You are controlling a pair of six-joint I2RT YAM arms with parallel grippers.
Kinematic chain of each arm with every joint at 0, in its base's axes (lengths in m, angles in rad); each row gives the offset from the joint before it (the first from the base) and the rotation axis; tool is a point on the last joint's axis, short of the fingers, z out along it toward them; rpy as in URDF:
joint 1: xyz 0 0 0.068 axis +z
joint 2: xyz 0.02 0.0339 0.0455 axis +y
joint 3: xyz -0.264 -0.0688 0 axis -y
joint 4: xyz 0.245 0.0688 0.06 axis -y
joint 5: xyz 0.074 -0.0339 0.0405 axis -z
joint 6: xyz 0.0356 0 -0.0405 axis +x
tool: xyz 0 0 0 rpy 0 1.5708 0
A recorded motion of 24 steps. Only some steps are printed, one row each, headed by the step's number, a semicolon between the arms.
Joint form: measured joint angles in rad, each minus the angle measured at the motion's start. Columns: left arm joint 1, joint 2, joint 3, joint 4, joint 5, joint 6; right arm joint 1, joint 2, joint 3, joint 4, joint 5, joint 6.
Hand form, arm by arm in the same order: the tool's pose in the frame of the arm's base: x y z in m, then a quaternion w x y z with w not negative. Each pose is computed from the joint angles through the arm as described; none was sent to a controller.
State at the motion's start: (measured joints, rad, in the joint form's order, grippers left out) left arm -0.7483 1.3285 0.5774 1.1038 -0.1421 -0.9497; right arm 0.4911 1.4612 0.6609 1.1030 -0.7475 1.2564
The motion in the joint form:
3: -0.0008 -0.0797 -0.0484 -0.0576 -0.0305 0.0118; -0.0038 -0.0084 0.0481 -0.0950 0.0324 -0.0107
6: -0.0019 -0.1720 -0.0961 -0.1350 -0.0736 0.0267; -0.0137 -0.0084 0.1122 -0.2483 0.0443 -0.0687
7: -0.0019 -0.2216 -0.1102 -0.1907 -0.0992 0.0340; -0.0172 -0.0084 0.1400 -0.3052 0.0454 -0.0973
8: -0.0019 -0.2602 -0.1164 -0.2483 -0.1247 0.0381; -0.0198 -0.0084 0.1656 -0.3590 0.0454 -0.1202
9: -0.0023 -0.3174 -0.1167 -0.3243 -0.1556 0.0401; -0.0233 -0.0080 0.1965 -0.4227 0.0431 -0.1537
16: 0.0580 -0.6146 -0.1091 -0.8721 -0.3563 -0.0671; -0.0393 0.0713 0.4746 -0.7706 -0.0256 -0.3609
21: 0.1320 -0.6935 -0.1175 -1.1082 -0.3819 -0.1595; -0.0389 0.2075 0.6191 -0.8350 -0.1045 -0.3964
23: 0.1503 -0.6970 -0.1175 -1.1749 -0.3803 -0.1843; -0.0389 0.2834 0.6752 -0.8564 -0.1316 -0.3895
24: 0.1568 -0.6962 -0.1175 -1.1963 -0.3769 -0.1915; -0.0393 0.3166 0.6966 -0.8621 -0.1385 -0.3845
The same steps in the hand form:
3: 0.1972 -0.1750 0.2825 0.57577 -0.12446 0.57147 -0.57133; 0.2605 0.1645 0.2803 0.31954 -0.04740 0.63180 0.70461
6: 0.1856 -0.1626 0.2803 0.58246 -0.13724 0.58294 -0.54962; 0.2708 0.1660 0.2859 0.32040 -0.03763 0.65741 0.68099
7: 0.1805 -0.1566 0.2808 0.58596 -0.14515 0.58978 -0.53642; 0.2744 0.1666 0.2894 0.32279 -0.03891 0.66557 0.67179
8: 0.1771 -0.1522 0.2809 0.58768 -0.15369 0.59824 -0.52260; 0.2774 0.1672 0.2926 0.32265 -0.03939 0.67351 0.66387
9: 0.1718 -0.1460 0.2847 0.59076 -0.16462 0.60361 -0.50947; 0.2808 0.1677 0.2964 0.32376 -0.04308 0.68263 0.65371
16: 0.1481 -0.1002 0.2835 0.57963 -0.28302 0.65269 -0.39740; 0.3115 0.1788 0.3315 0.32348 -0.10282 0.71591 0.61013
21: 0.1427 -0.0793 0.2678 0.55361 -0.34186 0.67854 -0.34092; 0.3409 0.1954 0.3272 0.28984 -0.13036 0.72295 0.61347
23: 0.1425 -0.0756 0.2614 0.54066 -0.35493 0.69149 -0.32179; 0.3566 0.2037 0.3157 0.26445 -0.12773 0.73150 0.61535
24: 0.1426 -0.0745 0.2591 0.53557 -0.35840 0.69658 -0.31543; 0.3635 0.2070 0.3095 0.25457 -0.12409 0.73555 0.61543

